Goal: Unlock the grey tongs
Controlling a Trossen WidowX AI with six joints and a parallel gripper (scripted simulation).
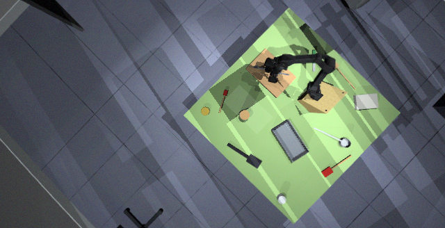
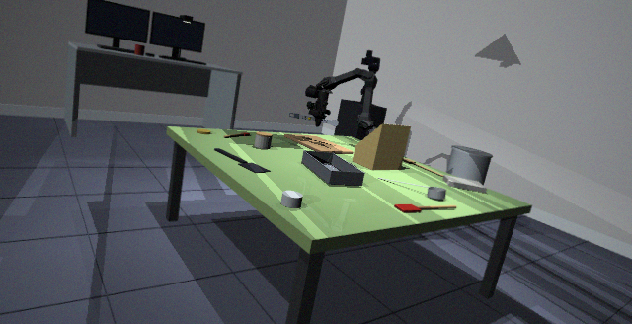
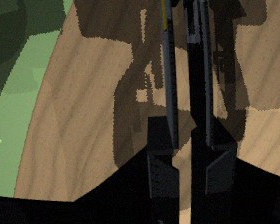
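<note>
The wooden board is 30 mm behind my gripper tip and 100 mm below it. Also, from my gripper tip: roasting tin 270 mm ahead, 500 mm to the left, 80 mm below; then red-tipped stick 410 mm ahead, 130 mm to the right, 100 mm below; then cork-topped jar 390 mm ahead, 90 mm to the left, 70 mm below.
</note>
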